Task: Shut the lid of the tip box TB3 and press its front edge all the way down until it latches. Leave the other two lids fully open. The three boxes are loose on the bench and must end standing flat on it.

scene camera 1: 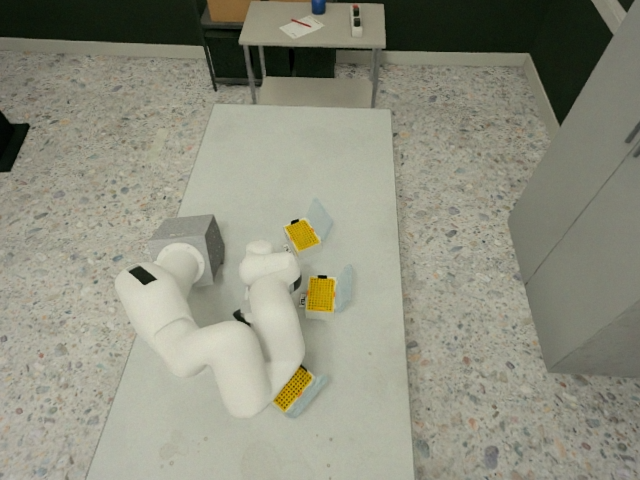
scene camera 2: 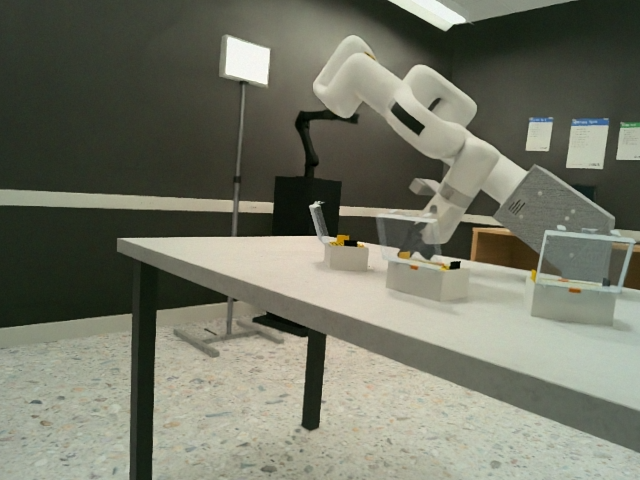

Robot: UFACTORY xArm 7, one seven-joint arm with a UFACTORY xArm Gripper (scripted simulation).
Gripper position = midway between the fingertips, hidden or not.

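Note:
Scene camera 1: a tip box (scene camera 1: 316, 248). Scene camera 2: a tip box (scene camera 2: 336, 257), a tip box (scene camera 2: 440, 285) and the gripper (scene camera 2: 413, 258).

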